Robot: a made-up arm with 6 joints.
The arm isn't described. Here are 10 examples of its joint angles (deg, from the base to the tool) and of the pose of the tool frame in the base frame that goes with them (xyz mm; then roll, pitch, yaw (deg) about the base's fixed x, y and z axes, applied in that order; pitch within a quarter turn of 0, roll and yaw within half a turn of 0).
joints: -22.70 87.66 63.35 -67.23 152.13 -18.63
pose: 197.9 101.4 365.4 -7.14 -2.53 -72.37
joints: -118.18 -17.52 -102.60 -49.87 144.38 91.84
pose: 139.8 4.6 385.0 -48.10 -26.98 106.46
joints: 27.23 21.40 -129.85 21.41 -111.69 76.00
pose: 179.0 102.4 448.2 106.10 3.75 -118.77
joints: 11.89 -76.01 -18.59 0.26 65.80 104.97
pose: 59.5 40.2 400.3 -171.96 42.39 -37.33
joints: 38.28 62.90 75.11 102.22 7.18 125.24
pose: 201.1 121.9 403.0 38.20 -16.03 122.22
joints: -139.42 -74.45 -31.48 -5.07 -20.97 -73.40
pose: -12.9 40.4 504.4 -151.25 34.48 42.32
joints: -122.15 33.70 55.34 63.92 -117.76 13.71
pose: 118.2 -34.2 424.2 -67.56 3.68 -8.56
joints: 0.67 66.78 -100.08 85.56 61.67 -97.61
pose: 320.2 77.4 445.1 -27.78 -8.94 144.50
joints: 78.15 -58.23 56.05 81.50 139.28 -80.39
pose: 127.7 52.9 356.6 120.16 -1.60 163.97
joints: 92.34 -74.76 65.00 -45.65 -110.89 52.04
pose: 66.7 70.2 390.0 -100.30 -14.28 109.72
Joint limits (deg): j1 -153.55..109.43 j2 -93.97..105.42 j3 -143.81..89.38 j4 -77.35..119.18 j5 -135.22..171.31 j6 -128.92..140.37
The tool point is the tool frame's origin. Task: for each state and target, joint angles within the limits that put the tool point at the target. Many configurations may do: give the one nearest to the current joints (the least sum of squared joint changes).
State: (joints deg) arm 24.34 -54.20 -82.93 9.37 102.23 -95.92
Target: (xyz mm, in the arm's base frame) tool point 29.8 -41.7 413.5
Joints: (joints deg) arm 7.24 -79.55 -81.80 -2.47 112.54 -94.33
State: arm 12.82 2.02 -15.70 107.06 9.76 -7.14
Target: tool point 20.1 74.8 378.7
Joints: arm 1.59 -29.74 -15.51 113.01 9.62 -23.55
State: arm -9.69 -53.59 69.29 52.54 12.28 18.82
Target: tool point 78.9 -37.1 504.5
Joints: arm -59.59 -85.61 43.30 23.79 22.58 1.98
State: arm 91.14 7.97 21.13 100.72 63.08 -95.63
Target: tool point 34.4 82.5 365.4
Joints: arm 49.04 -28.96 39.79 102.65 50.48 -66.87
